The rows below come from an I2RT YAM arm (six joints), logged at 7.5 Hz.
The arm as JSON. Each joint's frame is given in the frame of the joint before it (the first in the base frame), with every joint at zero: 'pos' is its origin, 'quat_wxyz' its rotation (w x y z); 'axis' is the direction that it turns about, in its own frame. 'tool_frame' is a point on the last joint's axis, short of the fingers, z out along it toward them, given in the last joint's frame.
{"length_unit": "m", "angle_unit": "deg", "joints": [
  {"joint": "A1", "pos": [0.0, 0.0, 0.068], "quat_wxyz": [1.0, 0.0, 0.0, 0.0], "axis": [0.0, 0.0, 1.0]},
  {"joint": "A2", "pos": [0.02, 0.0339, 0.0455], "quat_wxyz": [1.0, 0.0, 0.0, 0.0], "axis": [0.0, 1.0, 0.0]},
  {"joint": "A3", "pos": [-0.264, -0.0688, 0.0], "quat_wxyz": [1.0, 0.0, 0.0, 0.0], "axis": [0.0, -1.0, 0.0]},
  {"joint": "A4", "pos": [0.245, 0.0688, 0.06], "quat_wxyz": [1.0, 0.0, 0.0, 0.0], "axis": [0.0, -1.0, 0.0]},
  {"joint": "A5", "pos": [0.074, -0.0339, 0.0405], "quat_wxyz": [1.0, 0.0, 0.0, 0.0], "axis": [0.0, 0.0, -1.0]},
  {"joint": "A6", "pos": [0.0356, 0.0, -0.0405], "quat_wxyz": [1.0, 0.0, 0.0, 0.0], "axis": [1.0, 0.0, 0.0]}
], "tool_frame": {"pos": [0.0, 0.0, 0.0], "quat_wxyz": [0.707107, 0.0, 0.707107, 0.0]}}
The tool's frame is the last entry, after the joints.
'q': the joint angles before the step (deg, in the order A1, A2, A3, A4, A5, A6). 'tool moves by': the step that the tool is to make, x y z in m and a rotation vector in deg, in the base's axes. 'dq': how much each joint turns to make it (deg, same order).
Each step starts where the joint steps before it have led.
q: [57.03 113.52 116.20 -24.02 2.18 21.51]
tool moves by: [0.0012 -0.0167 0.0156 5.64 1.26 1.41]
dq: [-1.60 -3.51 -2.94 3.42 -4.22 2.95]
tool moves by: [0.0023 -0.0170 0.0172 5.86 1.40 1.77]
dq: [-1.87 -2.95 -1.76 3.03 -4.70 3.44]
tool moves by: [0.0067 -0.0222 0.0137 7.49 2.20 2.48]
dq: [-3.01 -3.42 -3.63 5.70 -6.54 5.33]
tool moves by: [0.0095 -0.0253 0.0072 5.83 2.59 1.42]
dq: [-3.68 -3.20 -4.11 5.12 -5.64 5.49]
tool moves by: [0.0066 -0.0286 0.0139 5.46 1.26 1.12]
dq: [-3.91 -3.21 -2.58 4.18 -5.12 5.01]
